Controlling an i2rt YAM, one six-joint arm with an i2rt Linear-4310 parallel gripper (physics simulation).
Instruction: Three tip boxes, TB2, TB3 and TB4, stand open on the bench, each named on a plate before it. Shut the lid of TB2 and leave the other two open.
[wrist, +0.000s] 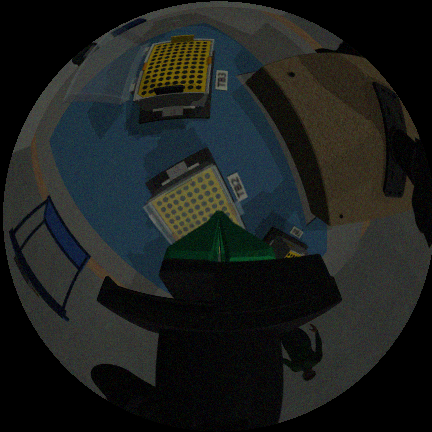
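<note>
Box TB2 is in the middle of the wrist view, its yellow rack pale under a clear lid that lies over it; whether it is fully seated I cannot tell. Its plate stands beside it. Box TB3, upper left, shows a bright yellow rack, with its clear lid swung open to the left; its plate is on the right. The third box, TB4 by its place, is partly hidden behind the fingers, its lid state unclear; its plate is small. My green-fingered gripper is shut and empty, in front of TB2's near part.
A brown speckled board with a dark edge and a black bar is at the right. A blue wire-framed rack is at the lower left. The boxes are on a blue mat. A small human figure is at the lower right.
</note>
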